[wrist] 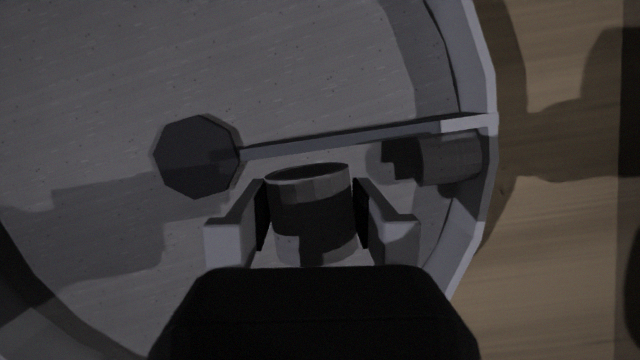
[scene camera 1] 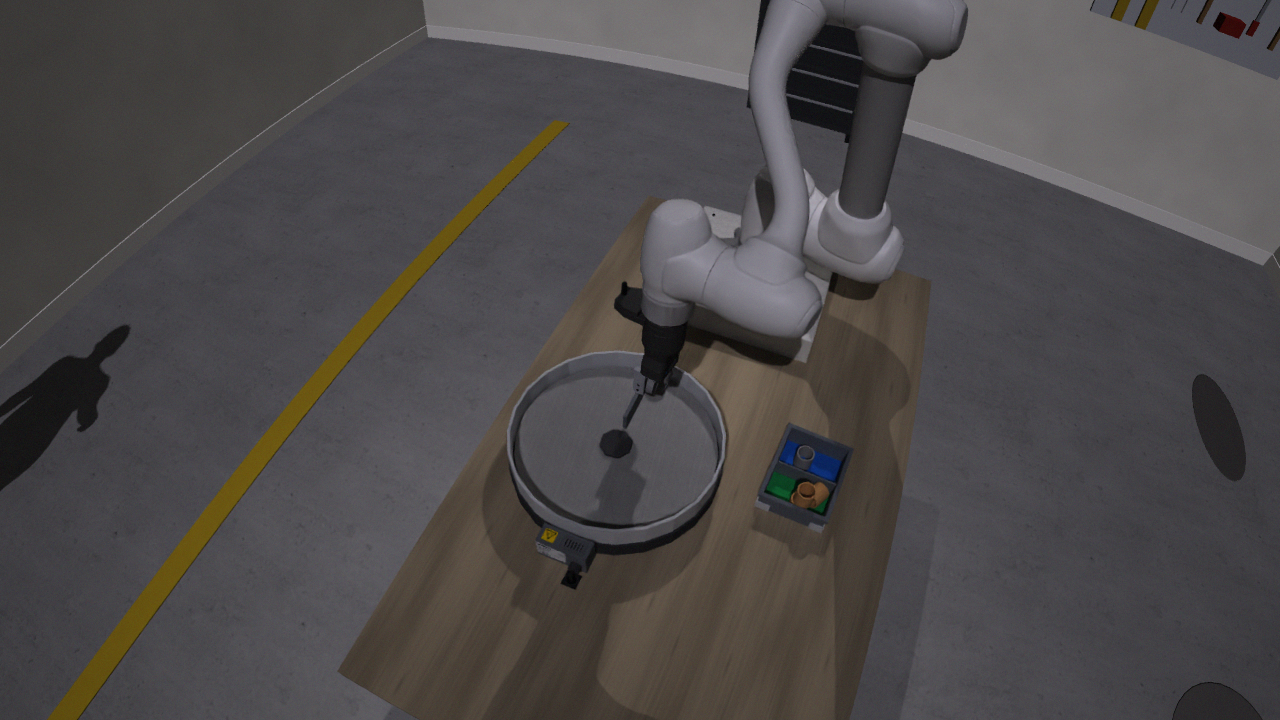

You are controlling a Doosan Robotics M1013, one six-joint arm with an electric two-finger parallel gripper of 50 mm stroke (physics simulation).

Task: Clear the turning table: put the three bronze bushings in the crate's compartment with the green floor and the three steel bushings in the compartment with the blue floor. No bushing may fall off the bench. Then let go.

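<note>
My gripper [scene camera 1: 651, 386] [wrist: 311, 199] is shut on a grey steel bushing [wrist: 312, 220], held upright between the fingers over the turning table [scene camera 1: 563, 474] [wrist: 250, 65]. Another grey bushing [wrist: 452, 157] lies on its side by the table's rim, beside the thin bar, in the wrist view. In the scene view the crate [scene camera 1: 792, 514] stands right of the table. One steel bushing [scene camera 1: 804, 456] stands in its compartment with the blue floor [scene camera 1: 825, 466]. Bronze bushings [scene camera 1: 806, 494] sit close together in the compartment with the green floor [scene camera 1: 781, 486]; their exact number is hard to tell.
A raised rim surrounds the turning table. A thin bar [scene camera 1: 632, 409] [wrist: 340, 140] runs from near the dark centre hub [scene camera 1: 615, 443] [wrist: 196, 156] to the rim. A grey box with a yellow label [scene camera 1: 565, 548] is at the table's front. A divider separates the crate's compartments.
</note>
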